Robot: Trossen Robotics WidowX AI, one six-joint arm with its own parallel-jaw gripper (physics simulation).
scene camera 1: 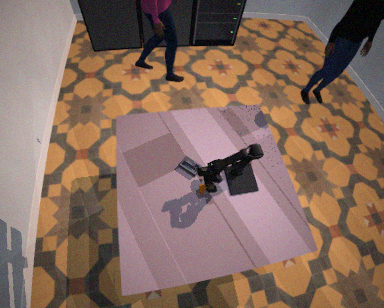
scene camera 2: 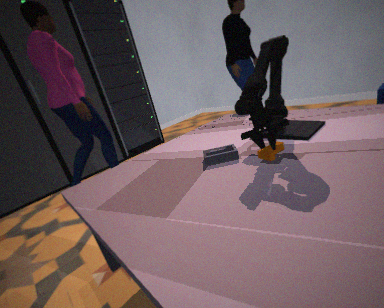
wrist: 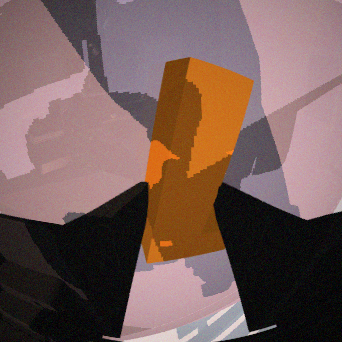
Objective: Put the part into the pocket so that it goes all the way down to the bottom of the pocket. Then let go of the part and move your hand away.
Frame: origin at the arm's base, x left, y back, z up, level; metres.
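Seen in the pictures: gripper, between the fingertips: (scene camera 1: 206,187) (scene camera 2: 269,151) (wrist: 180,188); arm's base, origin of its link: (scene camera 1: 234,172).
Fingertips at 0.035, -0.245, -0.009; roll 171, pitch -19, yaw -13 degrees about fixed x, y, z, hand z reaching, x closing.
Offsets run from my fingertips to a thing's middle, as dx, dy, dz. Level surfaces: height alone.
The orange part @(+0.015, +0.002, +0.000) (scene camera 1: 202,189) (scene camera 2: 270,152) (wrist: 215,115) is an elongated block lying at table height. My gripper (scene camera 1: 204,186) (scene camera 2: 268,146) (wrist: 180,188) points down and is shut on the part, with one black finger against each long side. In the wrist view the part's far end extends beyond the fingers, leaning slightly right. The grey block with the pocket @(-0.194, -0.047, +0.004) (scene camera 1: 187,166) (scene camera 2: 221,159) sits on the table apart from the part, up and left of it in both scene views. The pocket's bottom cannot be made out.
The arm's dark base plate (scene camera 1: 243,184) (scene camera 2: 306,130) lies on the pink table @(dz -0.015) (scene camera 1: 150,250) (scene camera 2: 200,240), right of the gripper in both scene views. The arm's shadow falls beside the part. Two people and dark server cabinets (scene camera 1: 112,25) (scene camera 2: 35,130) stand beyond the table.
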